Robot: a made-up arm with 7 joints. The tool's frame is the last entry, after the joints. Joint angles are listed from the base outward. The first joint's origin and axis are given. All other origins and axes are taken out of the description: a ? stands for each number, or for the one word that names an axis. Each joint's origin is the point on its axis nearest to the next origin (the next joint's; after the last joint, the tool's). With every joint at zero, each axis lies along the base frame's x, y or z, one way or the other. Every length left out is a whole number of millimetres.
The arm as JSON. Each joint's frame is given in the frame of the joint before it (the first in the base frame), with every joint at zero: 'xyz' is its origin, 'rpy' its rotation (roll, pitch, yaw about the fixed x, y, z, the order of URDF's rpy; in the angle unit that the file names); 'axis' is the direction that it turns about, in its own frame. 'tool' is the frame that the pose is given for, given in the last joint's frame.
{
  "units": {
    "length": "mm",
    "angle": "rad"
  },
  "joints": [
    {
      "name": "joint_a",
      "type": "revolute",
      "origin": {
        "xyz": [
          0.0,
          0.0,
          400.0
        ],
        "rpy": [
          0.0,
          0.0,
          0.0
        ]
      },
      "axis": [
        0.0,
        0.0,
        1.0
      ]
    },
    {
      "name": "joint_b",
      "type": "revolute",
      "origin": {
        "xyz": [
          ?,
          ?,
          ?
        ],
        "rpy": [
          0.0,
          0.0,
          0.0
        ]
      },
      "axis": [
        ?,
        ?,
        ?
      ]
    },
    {
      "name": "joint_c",
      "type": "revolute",
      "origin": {
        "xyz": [
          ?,
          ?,
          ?
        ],
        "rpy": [
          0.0,
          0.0,
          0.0
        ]
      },
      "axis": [
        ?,
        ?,
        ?
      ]
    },
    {
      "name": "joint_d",
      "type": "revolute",
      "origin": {
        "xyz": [
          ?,
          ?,
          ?
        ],
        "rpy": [
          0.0,
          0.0,
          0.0
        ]
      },
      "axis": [
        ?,
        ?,
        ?
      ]
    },
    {
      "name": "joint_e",
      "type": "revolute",
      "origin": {
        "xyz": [
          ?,
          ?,
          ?
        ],
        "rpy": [
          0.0,
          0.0,
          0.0
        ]
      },
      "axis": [
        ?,
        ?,
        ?
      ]
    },
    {
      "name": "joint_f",
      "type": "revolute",
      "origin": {
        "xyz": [
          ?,
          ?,
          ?
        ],
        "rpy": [
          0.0,
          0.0,
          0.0
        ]
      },
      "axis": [
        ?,
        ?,
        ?
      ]
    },
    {
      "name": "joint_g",
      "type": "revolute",
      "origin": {
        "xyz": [
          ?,
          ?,
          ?
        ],
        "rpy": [
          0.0,
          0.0,
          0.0
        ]
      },
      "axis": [
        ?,
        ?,
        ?
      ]
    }
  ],
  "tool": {
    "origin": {
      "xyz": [
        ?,
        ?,
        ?
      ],
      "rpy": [
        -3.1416,
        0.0,
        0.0
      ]
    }
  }
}
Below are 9 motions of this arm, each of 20 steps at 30 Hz.
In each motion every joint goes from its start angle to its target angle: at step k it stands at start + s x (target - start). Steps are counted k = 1, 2, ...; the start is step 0. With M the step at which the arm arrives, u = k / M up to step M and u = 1 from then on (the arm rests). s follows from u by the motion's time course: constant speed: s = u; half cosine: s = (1 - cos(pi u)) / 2; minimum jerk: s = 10 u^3 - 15 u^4 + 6 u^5.
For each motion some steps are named. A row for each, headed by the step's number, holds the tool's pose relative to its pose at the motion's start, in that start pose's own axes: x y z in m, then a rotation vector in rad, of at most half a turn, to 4 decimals.
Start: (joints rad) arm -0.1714 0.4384 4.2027 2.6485 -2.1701 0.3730 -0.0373
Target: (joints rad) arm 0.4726 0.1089 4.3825 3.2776 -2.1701 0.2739 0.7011
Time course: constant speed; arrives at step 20
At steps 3, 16, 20:
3: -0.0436 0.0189 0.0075 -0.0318 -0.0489 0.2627
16: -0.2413 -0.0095 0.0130 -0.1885 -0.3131 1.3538
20: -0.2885 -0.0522 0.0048 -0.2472 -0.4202 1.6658

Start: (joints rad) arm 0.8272 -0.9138 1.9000 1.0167 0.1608 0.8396 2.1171
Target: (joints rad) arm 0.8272 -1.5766 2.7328 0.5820 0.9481 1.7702 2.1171
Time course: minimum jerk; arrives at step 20
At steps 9, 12, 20:
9: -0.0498 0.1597 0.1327 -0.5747 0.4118 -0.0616
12: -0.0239 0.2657 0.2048 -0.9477 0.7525 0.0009
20: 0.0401 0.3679 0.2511 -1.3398 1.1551 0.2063

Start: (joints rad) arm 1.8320 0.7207 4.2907 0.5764 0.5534 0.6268 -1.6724
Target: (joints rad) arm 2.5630 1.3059 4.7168 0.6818 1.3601 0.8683 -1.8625
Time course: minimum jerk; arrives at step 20
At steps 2, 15, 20:
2: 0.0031 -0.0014 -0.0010 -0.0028 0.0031 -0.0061
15: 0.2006 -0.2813 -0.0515 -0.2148 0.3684 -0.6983
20: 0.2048 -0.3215 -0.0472 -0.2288 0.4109 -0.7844

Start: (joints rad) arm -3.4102 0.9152 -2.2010 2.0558 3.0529 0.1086 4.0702
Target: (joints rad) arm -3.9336 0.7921 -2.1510 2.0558 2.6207 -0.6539 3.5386
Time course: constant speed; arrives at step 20
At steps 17, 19, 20:
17: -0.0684 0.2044 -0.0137 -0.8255 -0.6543 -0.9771
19: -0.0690 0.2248 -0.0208 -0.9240 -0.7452 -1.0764
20: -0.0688 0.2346 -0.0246 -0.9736 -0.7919 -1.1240

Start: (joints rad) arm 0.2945 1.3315 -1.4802 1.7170 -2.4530 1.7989 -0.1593
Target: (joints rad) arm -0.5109 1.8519 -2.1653 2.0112 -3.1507 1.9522 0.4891
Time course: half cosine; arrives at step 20
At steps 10, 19, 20:
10: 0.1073 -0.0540 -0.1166 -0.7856 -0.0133 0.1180
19: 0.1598 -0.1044 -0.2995 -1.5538 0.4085 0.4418
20: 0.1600 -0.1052 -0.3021 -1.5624 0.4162 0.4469

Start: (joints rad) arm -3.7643 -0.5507 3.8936 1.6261 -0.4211 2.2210 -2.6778
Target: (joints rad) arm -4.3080 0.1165 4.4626 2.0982 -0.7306 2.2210 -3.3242
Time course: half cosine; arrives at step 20
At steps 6, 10, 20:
6: 0.0747 -0.0458 -0.0339 -0.0360 -0.2201 0.0057
10: 0.1953 -0.0832 -0.0614 -0.0014 -0.5096 0.0448
20: 0.3904 -0.0467 -0.0711 0.2644 -0.8688 0.1545

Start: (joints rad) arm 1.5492 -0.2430 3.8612 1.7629 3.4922 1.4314 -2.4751
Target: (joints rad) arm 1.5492 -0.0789 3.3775 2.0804 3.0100 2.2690 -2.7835
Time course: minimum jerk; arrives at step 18
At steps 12, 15, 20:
12: 0.1272 -0.1286 0.1136 1.0874 0.5817 -0.3938
15: 0.1511 -0.1645 0.1189 1.3293 0.7054 -0.4275
20: 0.1557 -0.1717 0.1192 1.3785 0.7297 -0.4312

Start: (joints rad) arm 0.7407 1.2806 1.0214 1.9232 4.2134 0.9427 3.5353
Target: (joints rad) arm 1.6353 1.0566 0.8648 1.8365 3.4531 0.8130 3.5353
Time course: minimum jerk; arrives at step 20
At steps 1, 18, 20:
1: -0.0005 0.0003 -0.0003 0.0005 -0.0011 -0.0013
18: -0.1970 0.3206 -0.3927 0.5131 -1.1676 -0.9016
20: -0.1966 0.3232 -0.3967 0.5184 -1.1788 -0.9068

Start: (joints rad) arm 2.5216 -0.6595 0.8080 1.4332 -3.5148 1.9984 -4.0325
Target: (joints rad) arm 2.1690 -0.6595 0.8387 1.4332 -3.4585 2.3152 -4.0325
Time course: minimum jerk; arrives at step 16
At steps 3, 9, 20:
3: -0.0014 -0.0007 -0.0036 0.0012 0.0073 -0.0073
9: -0.0172 -0.0041 -0.0461 0.0201 0.0994 -0.0861
20: -0.0272 -0.0018 -0.0758 0.0374 0.1685 -0.1328

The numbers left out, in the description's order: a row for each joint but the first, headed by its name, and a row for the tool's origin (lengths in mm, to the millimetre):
joint_b: xyz 0.0 0.0 0.0, axis 0.0 1.0 0.0
joint_c: xyz 0.0 0.0 332.0, axis 0.0 0.0 1.0
joint_d: xyz 64.0 0.0 0.0, axis 0.0 -1.0 0.0
joint_e: xyz 63.0 0.0 -280.0, axis 0.0 0.0 -1.0
joint_f: xyz 0.0 0.0 0.0, axis 0.0 1.0 0.0
joint_g: xyz 50.0 0.0 -64.0, axis 0.0 0.0 -1.0
tool: xyz 0.0 0.0 0.0

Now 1 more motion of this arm.
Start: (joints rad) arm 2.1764 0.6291 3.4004 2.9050 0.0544 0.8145 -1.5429
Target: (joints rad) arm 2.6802 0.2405 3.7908 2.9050 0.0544 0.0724 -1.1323
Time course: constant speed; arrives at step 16
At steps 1, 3, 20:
1: -0.0124 -0.0046 0.0075 -0.0273 0.0309 0.0728
3: -0.0361 -0.0155 0.0226 -0.0808 0.0896 0.2227
20: -0.1343 -0.1384 0.1168 -0.3928 0.3442 1.2994

